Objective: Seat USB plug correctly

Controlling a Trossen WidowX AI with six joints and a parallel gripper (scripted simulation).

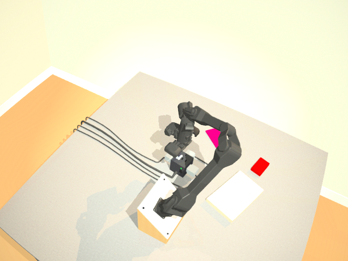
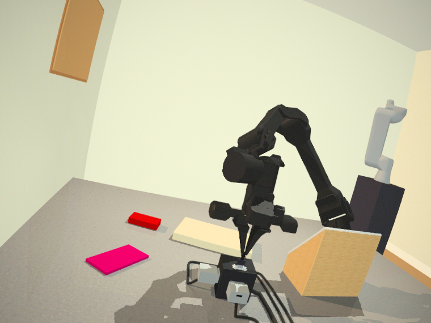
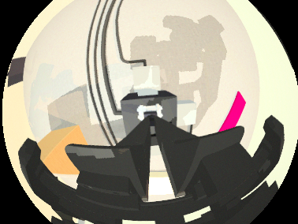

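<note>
The white USB plug lies 2 cm below my gripper tip. Round my gripper tip: cream slab: 4 cm behind, 32 cm to the right, 10 cm below; red block: 18 cm ahead, 38 cm to the right, 10 cm below; pink card: 26 cm ahead, 12 cm to the right, 11 cm below.
</note>
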